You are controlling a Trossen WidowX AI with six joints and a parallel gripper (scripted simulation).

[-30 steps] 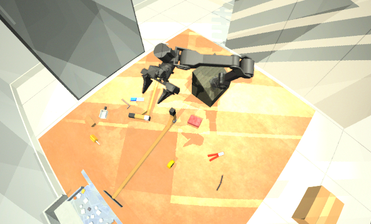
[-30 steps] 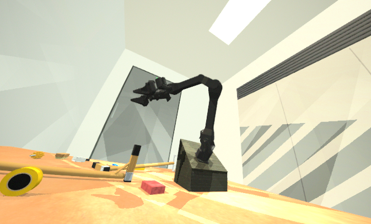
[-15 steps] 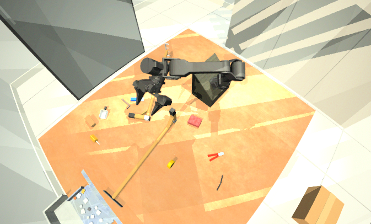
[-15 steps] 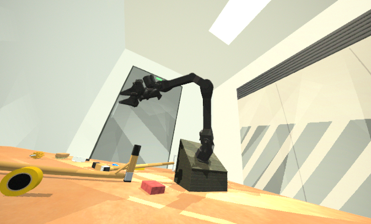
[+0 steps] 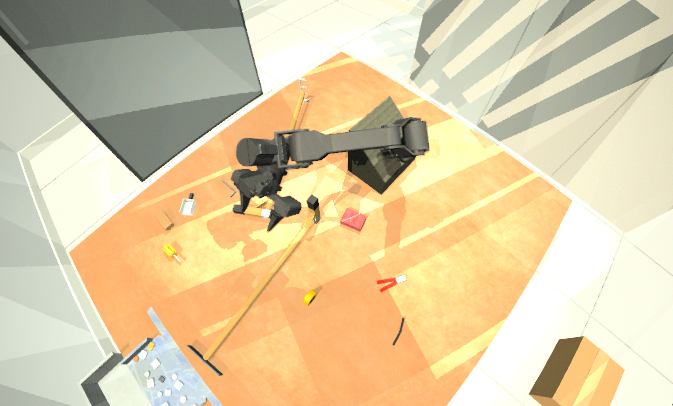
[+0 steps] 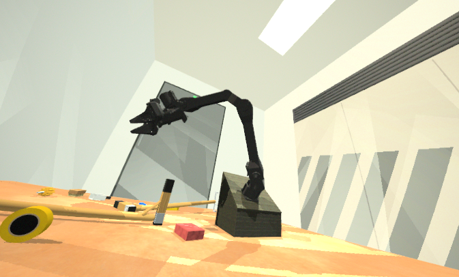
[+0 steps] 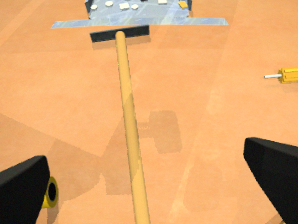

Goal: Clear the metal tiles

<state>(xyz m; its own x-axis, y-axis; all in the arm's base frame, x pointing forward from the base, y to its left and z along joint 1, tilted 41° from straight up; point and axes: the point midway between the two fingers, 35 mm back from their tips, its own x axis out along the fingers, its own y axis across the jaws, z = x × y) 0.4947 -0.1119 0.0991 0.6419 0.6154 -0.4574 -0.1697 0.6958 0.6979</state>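
Right now my gripper tip is 90 mm short of the long scraper, 40 mm to the right of it and 230 mm above it. Also, from my gripper tip: yellow screwdriver 270 mm ahead, 260 mm to the right, 280 mm below; then red block 280 mm behind, 80 mm to the left, 280 mm below; then yellow tape roll 10 mm ahead, 180 mm to the left, 270 mm below.
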